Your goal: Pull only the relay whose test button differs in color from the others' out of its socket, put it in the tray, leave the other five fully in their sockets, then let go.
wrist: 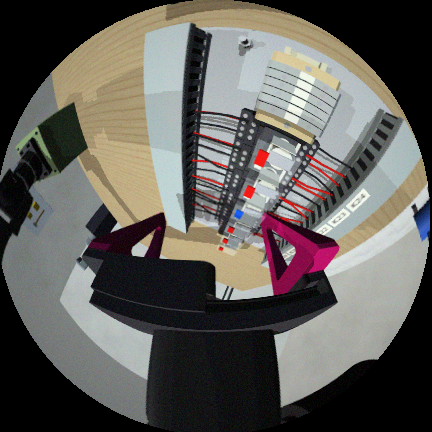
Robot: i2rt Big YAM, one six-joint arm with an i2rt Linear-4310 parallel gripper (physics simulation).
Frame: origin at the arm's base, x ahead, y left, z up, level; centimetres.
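Seen in the pictures: gripper, fingertip midpoint: (pixel 213 217); arm's base, link origin: (pixel 35 159).
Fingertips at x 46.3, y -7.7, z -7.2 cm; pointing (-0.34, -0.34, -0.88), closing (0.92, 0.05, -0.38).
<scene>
Pixels of each thing's top centre, then the offset from my fingertips to it.
- relay with the blue test button, top centre: (pixel 246 218) dx +2.9, dy +1.0, dz -0.5 cm
- second relay, top centre: (pixel 258 196) dx +3.1, dy +3.9, dz -0.5 cm
- beige-grey terminal block, top centre: (pixel 297 101) dx +3.7, dy +10.7, dz -2.8 cm
The relay with the blue test button (pixel 239 214) sits in the row of sockets, third from the near-terminal-block end of the row. The other relays have red buttons: one relay (pixel 261 158) is closest to the terminal block, a second relay (pixel 249 192) is beside the blue one, and several smaller-looking ones (pixel 230 230) continue beyond it. All appear seated in their sockets. My gripper (pixel 213 217) is open, with magenta fingers wide apart and nothing between them. In the view the right fingertip overlaps the right side of the relay row. I cannot make out the tray.
A beige-grey terminal block (pixel 298 97) stands at the end of the row. Slotted wiring ducts (pixel 196 90) (pixel 367 155) flank it, with red and black wires running to the sockets. A green box (pixel 62 140) is at the left, and part of a blue object (pixel 423 221) shows at the right edge.
</scene>
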